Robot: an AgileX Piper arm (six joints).
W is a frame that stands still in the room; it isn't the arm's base.
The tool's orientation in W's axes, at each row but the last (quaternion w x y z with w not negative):
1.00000, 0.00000, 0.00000, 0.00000
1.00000, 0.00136, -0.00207, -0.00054
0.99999, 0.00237, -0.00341, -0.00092
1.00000, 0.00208, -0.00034, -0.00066
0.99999, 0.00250, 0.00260, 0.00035
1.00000, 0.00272, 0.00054, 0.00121
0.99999, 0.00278, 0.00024, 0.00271
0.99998, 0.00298, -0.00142, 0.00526
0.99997, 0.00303, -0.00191, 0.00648
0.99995, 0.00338, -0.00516, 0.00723
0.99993, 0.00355, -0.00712, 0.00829
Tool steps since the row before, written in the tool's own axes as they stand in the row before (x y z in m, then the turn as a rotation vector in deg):
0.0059, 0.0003, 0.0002, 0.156, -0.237, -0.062
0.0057, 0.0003, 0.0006, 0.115, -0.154, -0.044
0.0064, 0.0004, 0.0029, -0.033, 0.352, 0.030
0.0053, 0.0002, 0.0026, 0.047, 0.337, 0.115
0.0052, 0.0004, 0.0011, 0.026, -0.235, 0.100
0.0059, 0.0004, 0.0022, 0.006, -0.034, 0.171
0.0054, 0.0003, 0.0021, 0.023, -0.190, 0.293
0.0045, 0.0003, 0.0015, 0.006, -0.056, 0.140
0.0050, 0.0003, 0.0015, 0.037, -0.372, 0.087
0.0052, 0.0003, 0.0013, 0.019, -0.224, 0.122
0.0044, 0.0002, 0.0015, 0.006, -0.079, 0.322
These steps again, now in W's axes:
0.0059, 0.0003, 0.0002, 0.156, -0.237, -0.062
0.0057, 0.0003, 0.0006, 0.115, -0.154, -0.044
0.0064, 0.0004, 0.0029, -0.033, 0.352, 0.031
0.0053, 0.0002, 0.0026, 0.047, 0.336, 0.116
0.0052, 0.0004, 0.0011, 0.027, -0.235, 0.099
0.0059, 0.0004, 0.0022, 0.006, -0.035, 0.171
0.0054, 0.0003, 0.0021, 0.024, -0.191, 0.292
0.0045, 0.0003, 0.0015, 0.006, -0.057, 0.140
0.0050, 0.0004, 0.0015, 0.041, -0.372, 0.085
0.0052, 0.0004, 0.0014, 0.021, -0.225, 0.121
0.0044, 0.0003, 0.0016, 0.003, -0.081, 0.321

